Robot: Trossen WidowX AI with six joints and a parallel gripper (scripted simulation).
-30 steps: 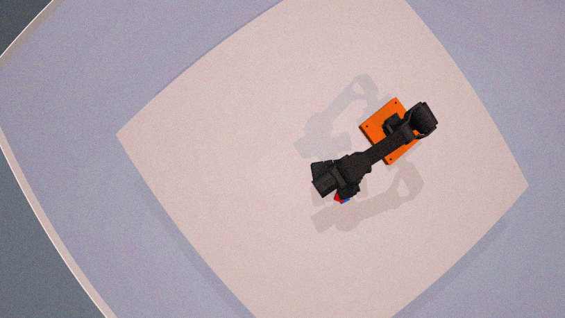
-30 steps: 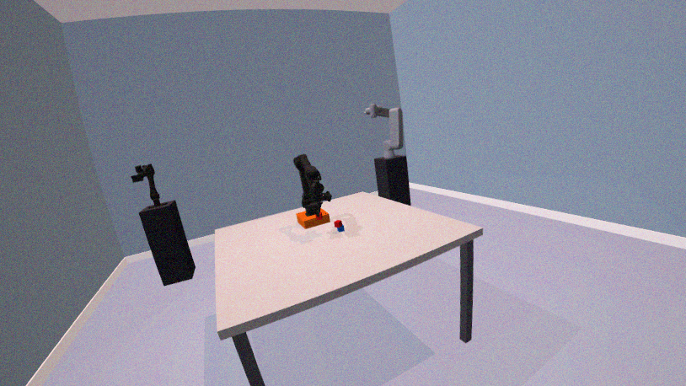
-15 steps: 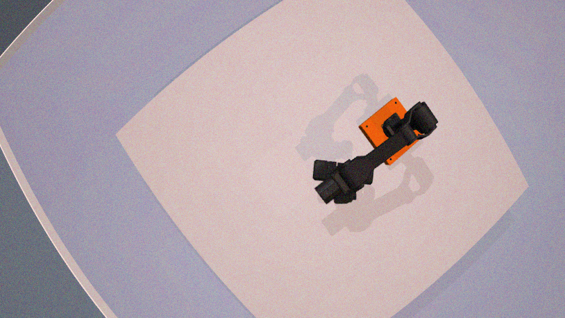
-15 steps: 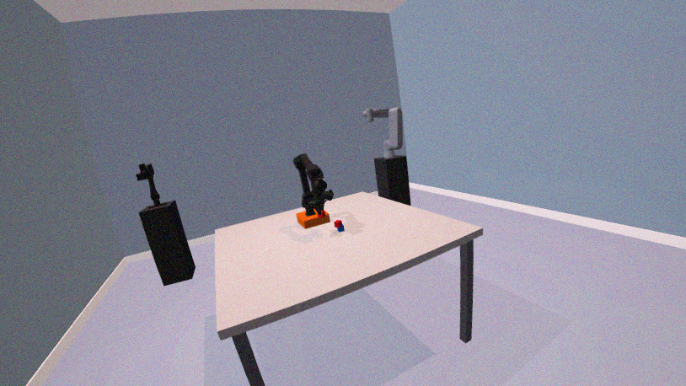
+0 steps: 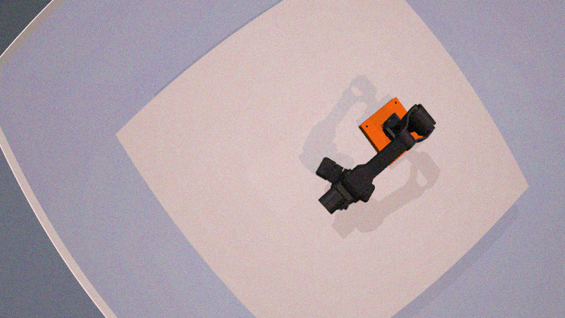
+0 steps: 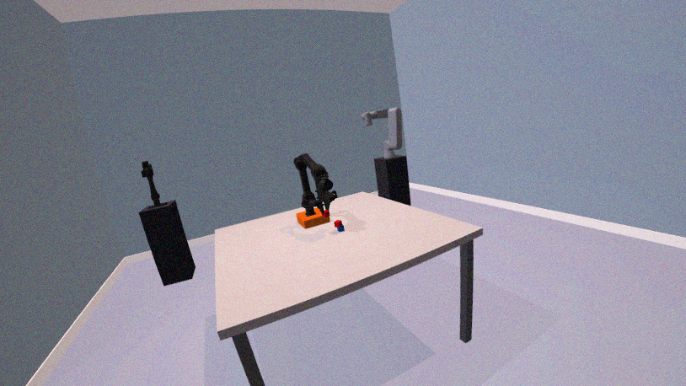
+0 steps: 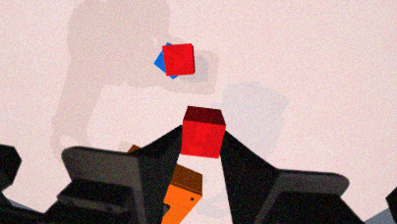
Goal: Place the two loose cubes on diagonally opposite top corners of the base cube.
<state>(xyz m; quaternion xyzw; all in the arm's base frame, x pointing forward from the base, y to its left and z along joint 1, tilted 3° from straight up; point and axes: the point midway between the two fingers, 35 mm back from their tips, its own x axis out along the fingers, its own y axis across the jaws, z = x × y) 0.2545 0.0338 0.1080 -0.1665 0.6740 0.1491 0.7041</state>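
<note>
The blue cube lies 100 mm below my gripper tip, 70 mm to the left of it and 20 mm ahead of it.
</note>
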